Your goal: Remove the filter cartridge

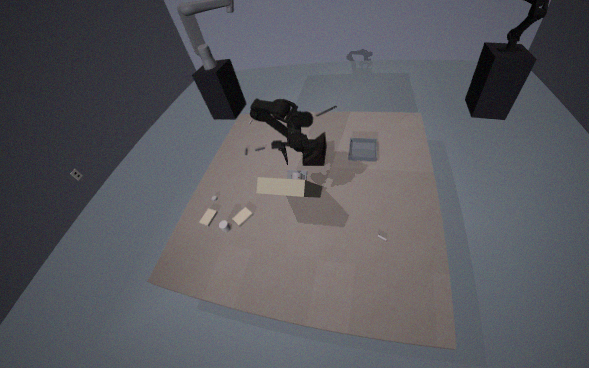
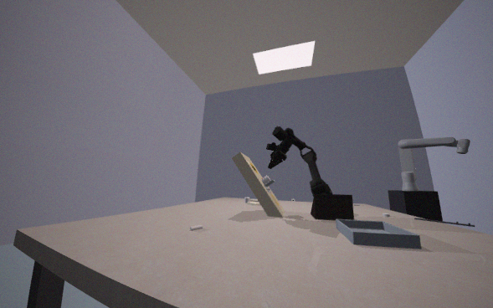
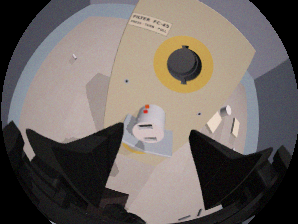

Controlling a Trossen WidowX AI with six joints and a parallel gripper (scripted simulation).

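Right now my gripper tip is 70 mm above the round white cartridge and 10 mm short of it. Round my gripper tip: service panel 80 mm below, 60 mm ahead; then grey tray 360 mm behind, 250 mm to the left, 230 mm below.
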